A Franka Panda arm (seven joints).
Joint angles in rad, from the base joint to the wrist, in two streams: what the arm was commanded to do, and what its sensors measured. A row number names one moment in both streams.
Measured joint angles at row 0: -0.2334 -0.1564 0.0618 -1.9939 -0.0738 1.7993 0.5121
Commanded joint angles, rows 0 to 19: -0.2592 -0.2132 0.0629 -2.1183 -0.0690 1.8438 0.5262; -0.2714 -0.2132 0.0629 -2.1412 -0.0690 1.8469 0.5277; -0.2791 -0.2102 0.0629 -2.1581 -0.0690 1.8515 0.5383; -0.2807 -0.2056 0.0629 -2.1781 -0.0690 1.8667 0.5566; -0.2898 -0.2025 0.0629 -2.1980 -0.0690 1.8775 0.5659; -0.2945 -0.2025 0.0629 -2.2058 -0.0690 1.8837 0.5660; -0.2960 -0.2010 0.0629 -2.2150 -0.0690 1.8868 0.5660; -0.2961 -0.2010 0.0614 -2.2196 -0.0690 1.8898 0.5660; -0.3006 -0.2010 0.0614 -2.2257 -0.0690 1.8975 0.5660; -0.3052 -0.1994 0.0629 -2.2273 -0.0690 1.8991 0.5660; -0.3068 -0.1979 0.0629 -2.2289 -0.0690 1.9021 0.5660; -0.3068 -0.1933 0.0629 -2.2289 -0.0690 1.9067 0.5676; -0.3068 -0.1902 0.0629 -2.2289 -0.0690 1.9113 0.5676; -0.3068 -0.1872 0.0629 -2.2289 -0.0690 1.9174 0.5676; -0.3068 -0.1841 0.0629 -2.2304 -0.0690 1.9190 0.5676; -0.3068 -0.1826 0.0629 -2.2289 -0.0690 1.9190 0.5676; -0.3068 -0.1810 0.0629 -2.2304 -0.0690 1.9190 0.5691; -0.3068 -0.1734 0.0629 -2.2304 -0.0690 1.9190 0.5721; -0.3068 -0.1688 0.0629 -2.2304 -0.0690 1.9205 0.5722; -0.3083 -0.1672 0.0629 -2.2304 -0.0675 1.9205 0.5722
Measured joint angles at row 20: -0.3032 -0.1736 0.0606 -2.2193 -0.0737 1.8984 0.5506
